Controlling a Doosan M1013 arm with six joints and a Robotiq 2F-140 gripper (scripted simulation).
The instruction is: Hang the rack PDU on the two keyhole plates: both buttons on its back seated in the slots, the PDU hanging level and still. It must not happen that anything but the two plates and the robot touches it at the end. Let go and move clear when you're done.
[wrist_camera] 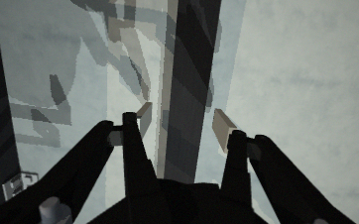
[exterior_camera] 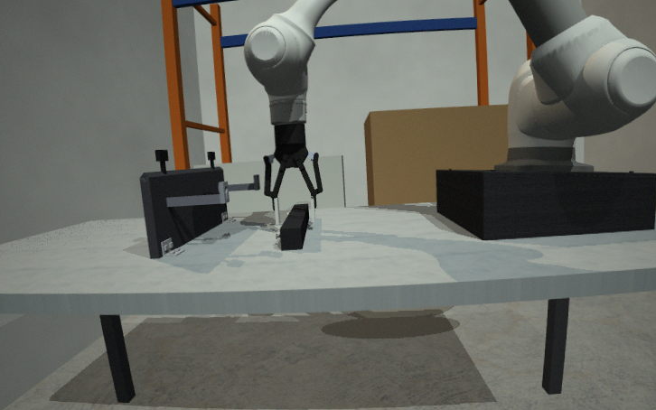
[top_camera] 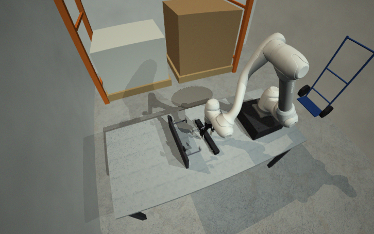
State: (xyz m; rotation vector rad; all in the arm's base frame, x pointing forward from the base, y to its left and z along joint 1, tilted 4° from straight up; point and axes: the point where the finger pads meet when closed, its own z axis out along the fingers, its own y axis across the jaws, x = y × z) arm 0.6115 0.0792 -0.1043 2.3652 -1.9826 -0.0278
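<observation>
My hand is 3 cm above the rack PDU and 1 cm short of it. The rest, counted from my hand: mounting board 27 cm ahead, 3 cm above, 1 cm to the left.
</observation>
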